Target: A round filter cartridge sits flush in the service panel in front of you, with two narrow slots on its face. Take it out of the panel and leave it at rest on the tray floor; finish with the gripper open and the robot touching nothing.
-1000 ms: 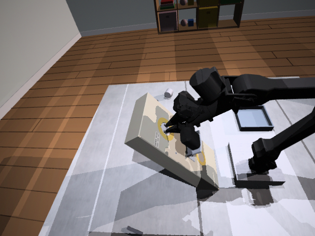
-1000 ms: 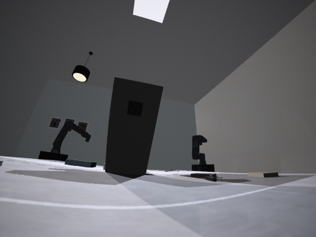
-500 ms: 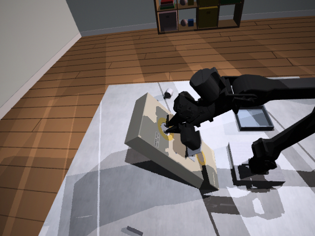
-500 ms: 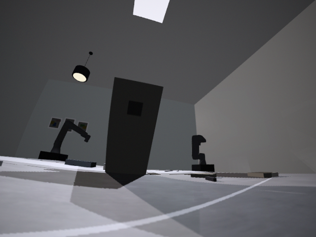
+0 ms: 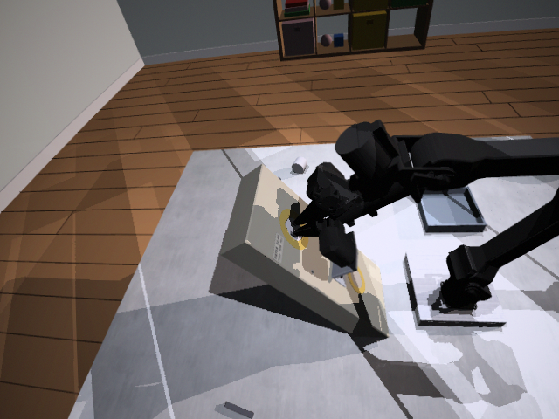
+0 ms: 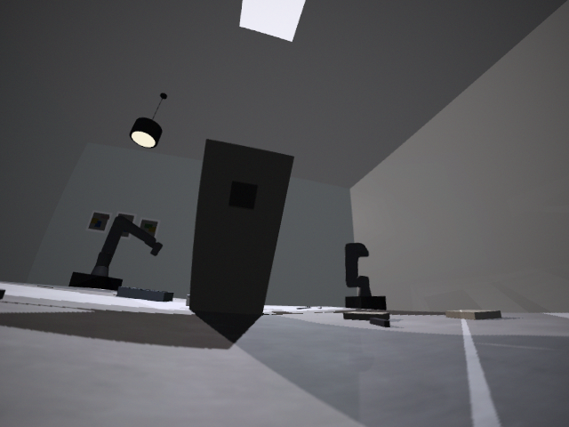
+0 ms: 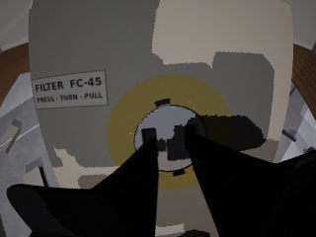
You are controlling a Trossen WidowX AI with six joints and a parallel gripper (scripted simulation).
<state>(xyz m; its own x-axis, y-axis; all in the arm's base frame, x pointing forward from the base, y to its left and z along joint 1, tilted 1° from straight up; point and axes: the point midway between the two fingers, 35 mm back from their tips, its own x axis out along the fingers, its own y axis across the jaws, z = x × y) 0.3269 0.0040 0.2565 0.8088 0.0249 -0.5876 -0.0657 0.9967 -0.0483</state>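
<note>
Now: the round filter cartridge 20 mm ahead of my gripper tip and 10 mm below it. Round my gripper tip: grey tray: 400 mm behind, 290 mm to the right, 260 mm below; then small grey cylinder: 500 mm to the right, 250 mm below, 50 mm ahead.
</note>
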